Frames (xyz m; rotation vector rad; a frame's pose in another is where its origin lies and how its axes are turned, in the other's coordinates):
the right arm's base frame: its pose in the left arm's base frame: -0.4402 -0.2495 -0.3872 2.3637 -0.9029 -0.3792
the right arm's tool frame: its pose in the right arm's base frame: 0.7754 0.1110 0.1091 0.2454 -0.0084 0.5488
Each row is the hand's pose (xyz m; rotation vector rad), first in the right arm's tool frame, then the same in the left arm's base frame.
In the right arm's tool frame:
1: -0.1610 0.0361 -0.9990 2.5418 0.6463 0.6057
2: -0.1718 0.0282 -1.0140 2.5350 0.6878 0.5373
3: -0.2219 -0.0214 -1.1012 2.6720 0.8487 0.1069
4: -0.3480 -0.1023 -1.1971 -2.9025 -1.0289 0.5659
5: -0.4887 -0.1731 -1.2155 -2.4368 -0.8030 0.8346
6: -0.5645 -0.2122 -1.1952 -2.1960 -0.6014 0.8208
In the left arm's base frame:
1: 0.2055 -0.4510 0.4432 -0.5745 0.6503 -1.8045
2: 0.2132 -0.4347 0.4520 -0.6210 0.6069 -1.8295
3: 0.2654 -0.3504 0.5043 -0.7352 0.2030 -1.8706
4: 0.3236 -0.1857 0.5383 -0.7050 -0.4591 -1.8033
5: 0.3469 -0.0332 0.5018 -0.4401 -0.9516 -1.5983
6: 0.3522 0.0402 0.4541 -0.1950 -1.1180 -1.4259

